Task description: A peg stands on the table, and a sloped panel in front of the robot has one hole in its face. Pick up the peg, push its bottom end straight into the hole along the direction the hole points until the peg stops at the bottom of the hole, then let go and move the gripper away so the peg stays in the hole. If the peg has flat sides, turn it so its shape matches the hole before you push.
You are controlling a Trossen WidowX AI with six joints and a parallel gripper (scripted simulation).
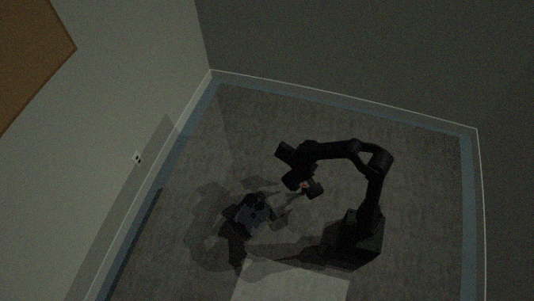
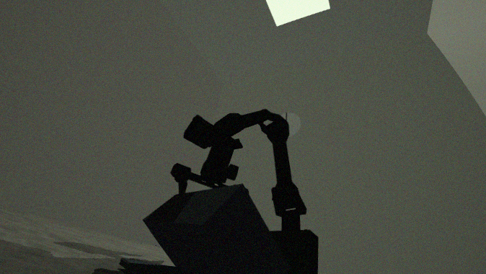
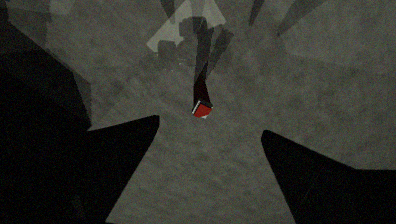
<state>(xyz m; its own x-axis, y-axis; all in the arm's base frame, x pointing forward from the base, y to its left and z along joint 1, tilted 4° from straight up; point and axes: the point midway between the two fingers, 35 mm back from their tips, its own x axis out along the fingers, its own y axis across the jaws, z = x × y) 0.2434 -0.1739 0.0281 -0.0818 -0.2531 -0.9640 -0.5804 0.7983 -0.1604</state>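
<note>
My gripper tip is 40 mm above the red peg and 10 mm to the right of it. Round my gripper tip: sloped panel (190 mm ahead, 150 mm to the left, 60 mm below).
</note>
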